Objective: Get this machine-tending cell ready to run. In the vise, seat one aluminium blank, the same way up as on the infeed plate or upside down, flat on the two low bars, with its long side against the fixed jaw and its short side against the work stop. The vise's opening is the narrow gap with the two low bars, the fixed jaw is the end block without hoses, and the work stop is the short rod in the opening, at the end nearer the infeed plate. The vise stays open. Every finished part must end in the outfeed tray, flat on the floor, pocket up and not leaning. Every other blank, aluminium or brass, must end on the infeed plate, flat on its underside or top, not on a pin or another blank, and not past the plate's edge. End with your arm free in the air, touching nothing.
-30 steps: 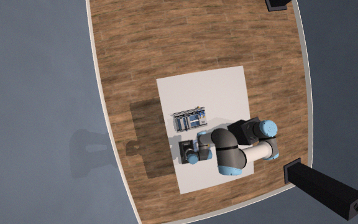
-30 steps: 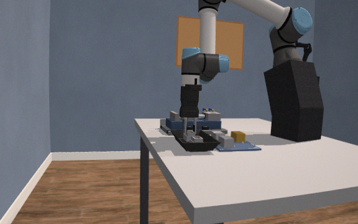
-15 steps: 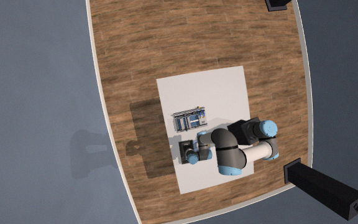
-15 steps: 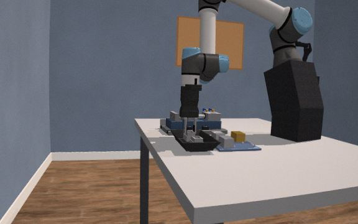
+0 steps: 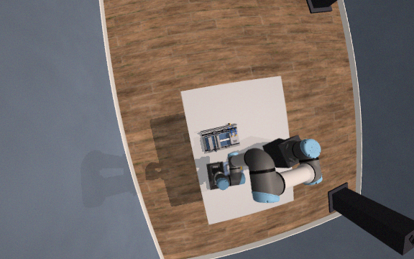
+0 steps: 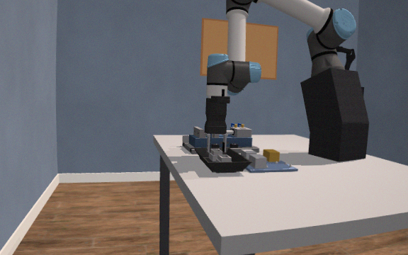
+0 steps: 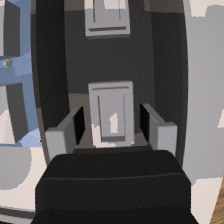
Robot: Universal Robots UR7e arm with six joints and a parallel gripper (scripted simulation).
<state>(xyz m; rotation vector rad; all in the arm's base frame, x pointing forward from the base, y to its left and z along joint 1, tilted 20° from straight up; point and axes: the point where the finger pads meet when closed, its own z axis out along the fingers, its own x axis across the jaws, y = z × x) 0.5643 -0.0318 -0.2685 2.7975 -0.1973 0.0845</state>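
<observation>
Right now the grey aluminium blank is 110 mm to the left of my hand, 100 mm behind it and 30 mm below it. Also, from my hand: vise 240 mm to the right, 120 mm behind, 20 mm below; brass blank 210 mm behind, 40 mm to the left, 30 mm below.
</observation>
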